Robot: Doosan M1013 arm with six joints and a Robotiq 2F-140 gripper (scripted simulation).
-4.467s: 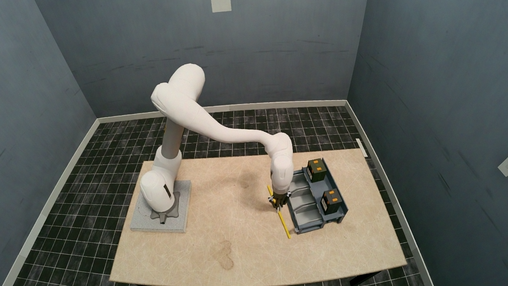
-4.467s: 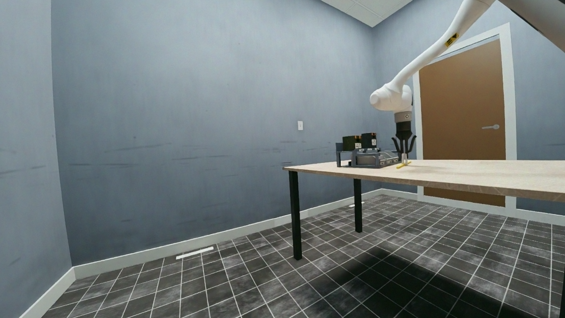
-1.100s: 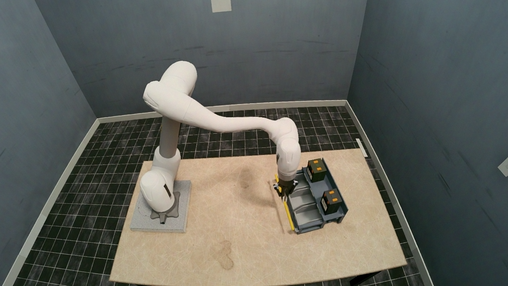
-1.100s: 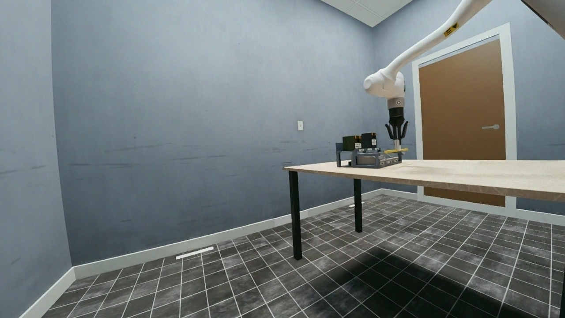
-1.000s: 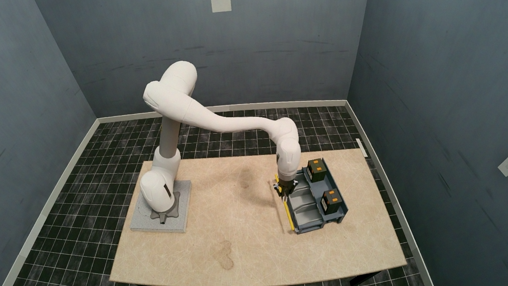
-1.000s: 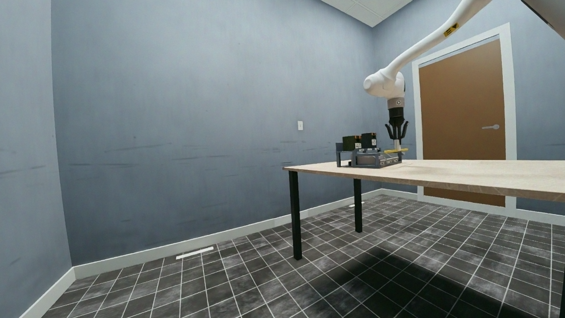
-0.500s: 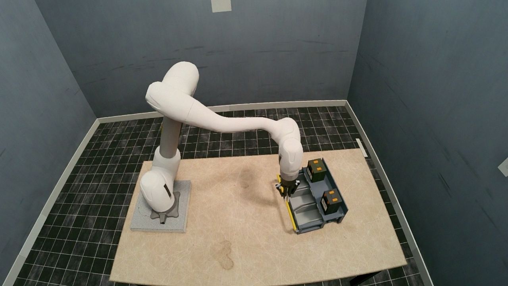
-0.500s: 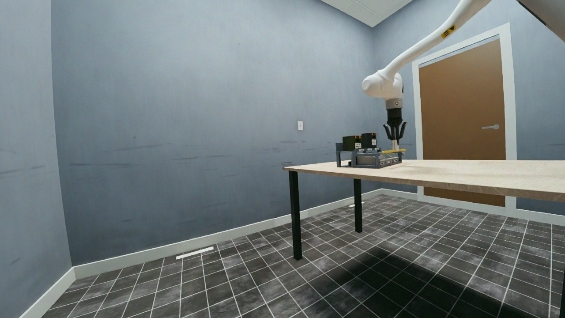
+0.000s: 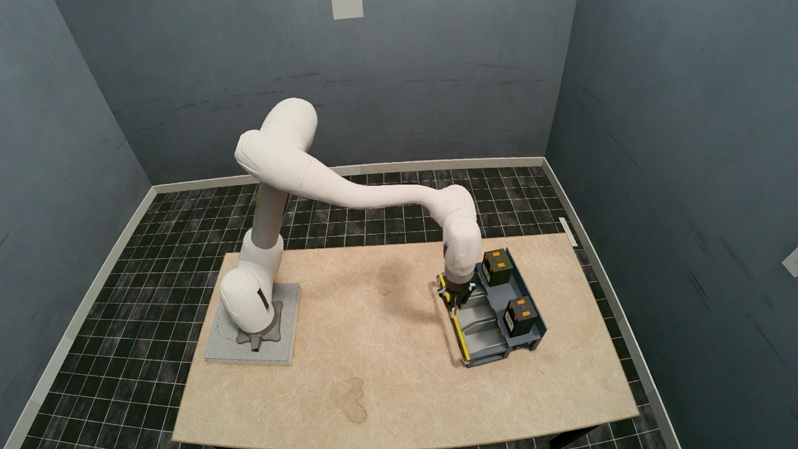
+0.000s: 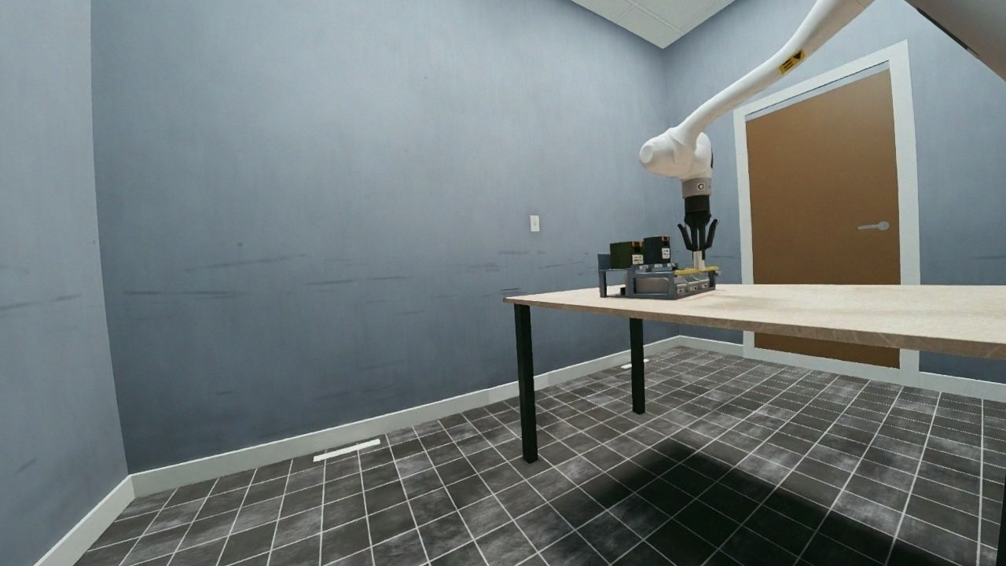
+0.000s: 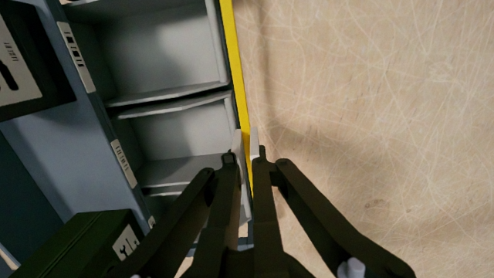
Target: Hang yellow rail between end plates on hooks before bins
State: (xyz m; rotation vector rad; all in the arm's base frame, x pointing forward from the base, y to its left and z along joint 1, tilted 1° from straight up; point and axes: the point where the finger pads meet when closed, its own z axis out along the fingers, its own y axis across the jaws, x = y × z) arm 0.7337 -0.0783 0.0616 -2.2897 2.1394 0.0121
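My hand is 3 cm above the yellow rail.
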